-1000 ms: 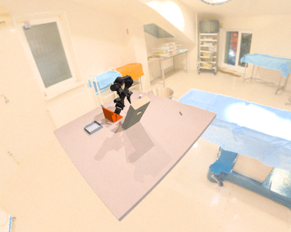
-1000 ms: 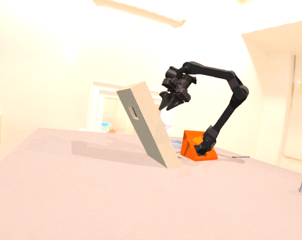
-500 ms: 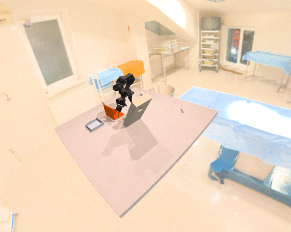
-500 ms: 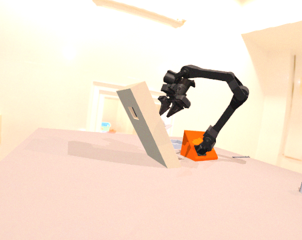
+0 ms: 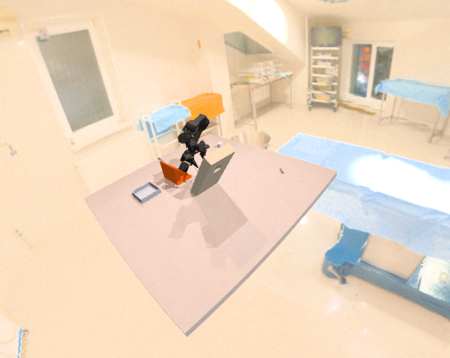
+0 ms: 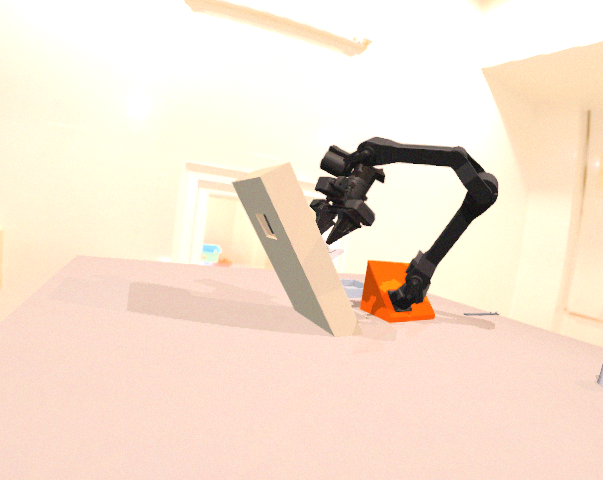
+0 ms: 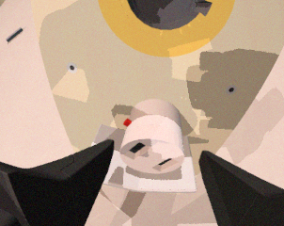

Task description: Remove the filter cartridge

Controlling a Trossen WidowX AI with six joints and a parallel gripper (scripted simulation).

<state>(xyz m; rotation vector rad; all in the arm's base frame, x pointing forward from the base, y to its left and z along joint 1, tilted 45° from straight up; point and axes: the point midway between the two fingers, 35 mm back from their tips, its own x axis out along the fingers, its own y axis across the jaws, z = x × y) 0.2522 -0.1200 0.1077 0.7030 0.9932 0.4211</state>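
The white filter cartridge lies 1 cm ahead of my gripper tip and 1 cm below it. The rest, counted from my gripper tip: service panel (5 cm ahead, 1 cm to the left, 3 cm below); blue-grey tray (32 cm behind, 28 cm to the right, 17 cm below); dark item (26 cm ahead, 45 cm to the left, 18 cm below).
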